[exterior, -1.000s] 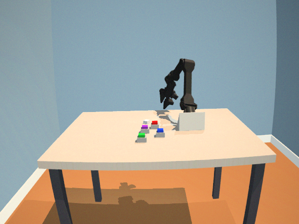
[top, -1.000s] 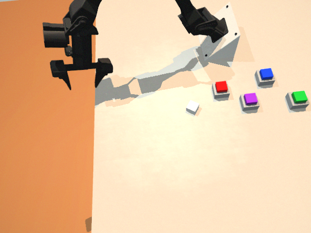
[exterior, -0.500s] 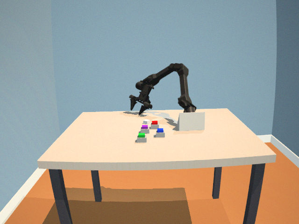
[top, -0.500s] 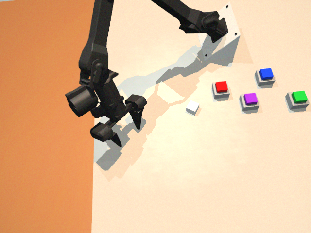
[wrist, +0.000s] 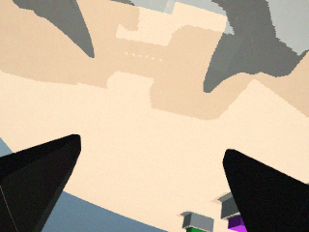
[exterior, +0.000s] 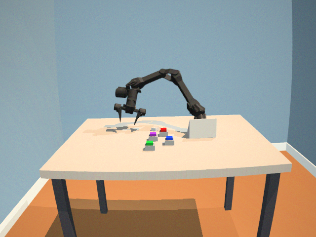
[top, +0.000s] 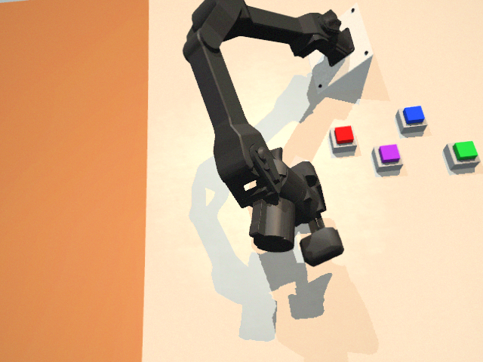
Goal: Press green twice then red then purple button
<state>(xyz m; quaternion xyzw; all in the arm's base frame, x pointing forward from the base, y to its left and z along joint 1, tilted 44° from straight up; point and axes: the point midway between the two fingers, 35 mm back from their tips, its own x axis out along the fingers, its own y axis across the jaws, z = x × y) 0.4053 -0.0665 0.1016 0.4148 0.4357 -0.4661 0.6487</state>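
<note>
Now: gripper tip 13 cm past the green button, 29 cm to the right of it and 2 cm above it. From my gripper tip the other things lie so: red button (21 cm behind, 7 cm to the left, 2 cm below); white block (16 cm behind, 3 cm to the right, 4 cm below); purple button (15 cm behind, 15 cm to the left, 2 cm below).
</note>
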